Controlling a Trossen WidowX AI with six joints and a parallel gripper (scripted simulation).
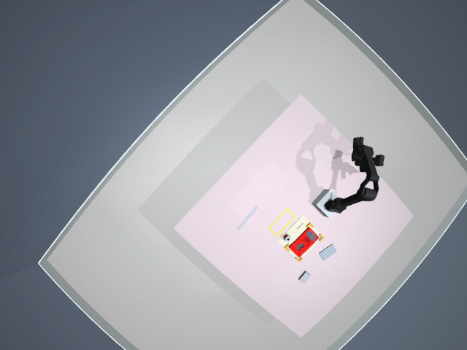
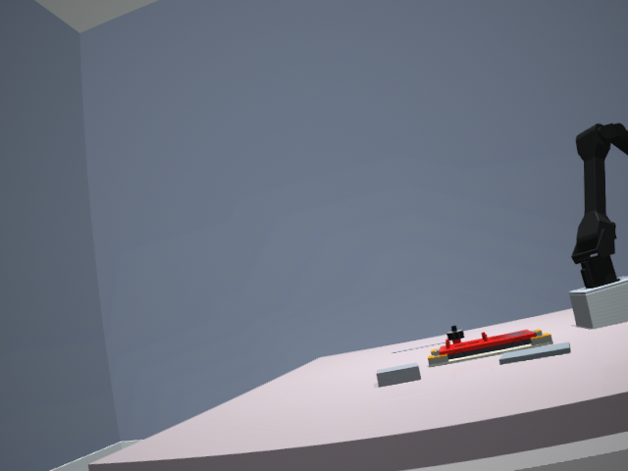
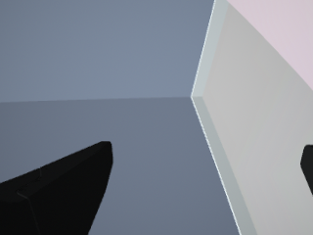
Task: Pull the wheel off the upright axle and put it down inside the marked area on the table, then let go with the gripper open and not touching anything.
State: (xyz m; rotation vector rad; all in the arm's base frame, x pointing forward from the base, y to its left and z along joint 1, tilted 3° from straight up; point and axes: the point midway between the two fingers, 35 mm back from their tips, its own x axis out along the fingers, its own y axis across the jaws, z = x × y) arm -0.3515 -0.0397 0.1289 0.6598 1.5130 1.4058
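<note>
My gripper tip is 71 cm short of the wheel, 2 cm to the left of it and 19 cm above it. Also, from my gripper tip: thin grey strip 81 cm ahead, 31 cm to the right, 22 cm below; then upright axle 72 cm ahead, 2 cm to the right, 19 cm below.
</note>
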